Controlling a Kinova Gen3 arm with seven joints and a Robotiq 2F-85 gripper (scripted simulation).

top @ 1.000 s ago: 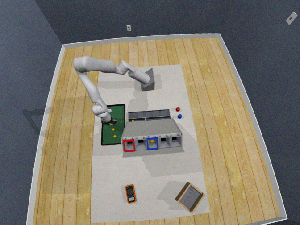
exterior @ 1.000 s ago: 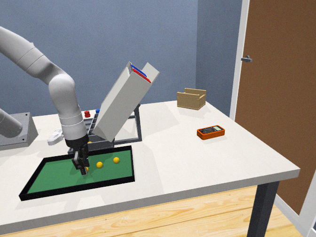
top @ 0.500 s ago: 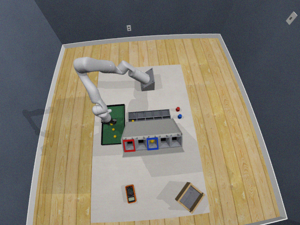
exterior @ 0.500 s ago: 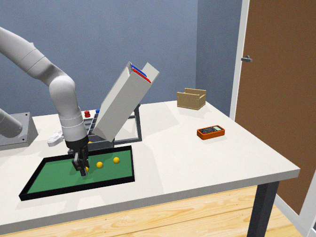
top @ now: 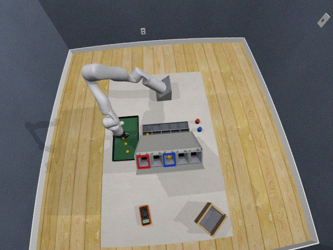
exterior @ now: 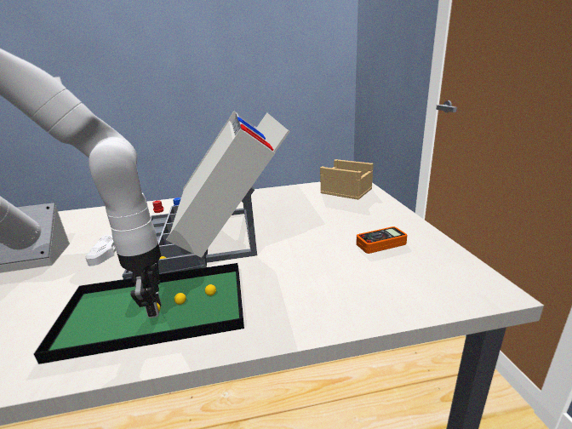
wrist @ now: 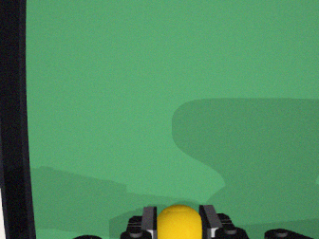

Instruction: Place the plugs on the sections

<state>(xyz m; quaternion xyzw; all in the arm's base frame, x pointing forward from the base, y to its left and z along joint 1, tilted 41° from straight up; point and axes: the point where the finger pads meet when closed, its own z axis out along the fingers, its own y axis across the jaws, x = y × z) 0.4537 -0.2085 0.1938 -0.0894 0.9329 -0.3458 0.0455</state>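
Right now my hand is 20 mm to the right of the green tray, 20 mm above it and 10 mm past it. Round my hand: orange multimeter: 560 mm ahead, 240 mm to the left, 10 mm below; then grey cover: 360 mm to the left, 180 mm above, 60 mm ahead; then wooden box: 680 mm to the left, 550 mm ahead, 20 mm above.
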